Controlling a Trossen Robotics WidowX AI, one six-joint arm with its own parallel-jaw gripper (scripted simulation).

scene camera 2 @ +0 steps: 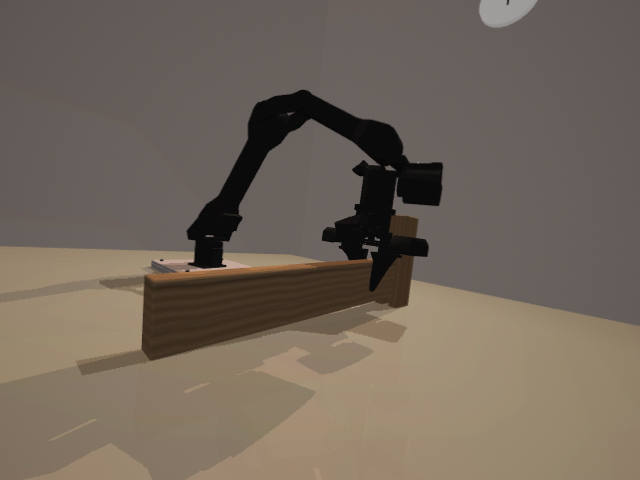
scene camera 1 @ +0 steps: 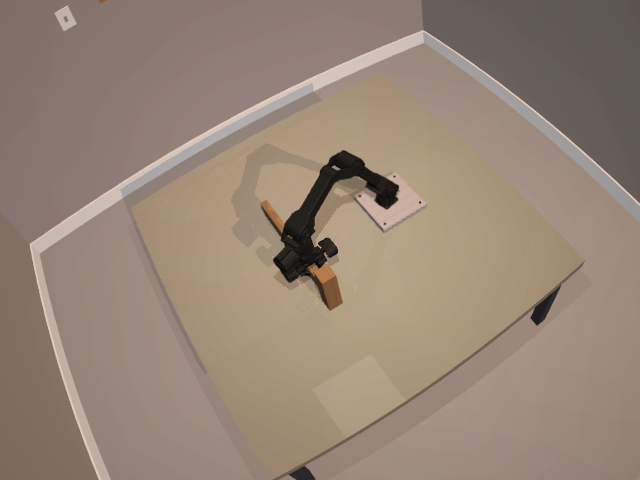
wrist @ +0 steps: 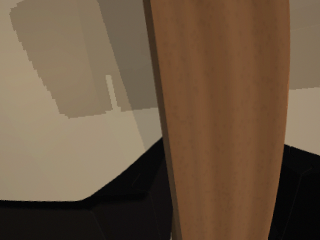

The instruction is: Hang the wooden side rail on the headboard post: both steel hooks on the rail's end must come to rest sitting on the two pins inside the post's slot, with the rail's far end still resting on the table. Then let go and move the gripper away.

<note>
I see my gripper, a wooden side rail and a headboard post.
My gripper also shows in scene camera 1 and in the wrist view.
</note>
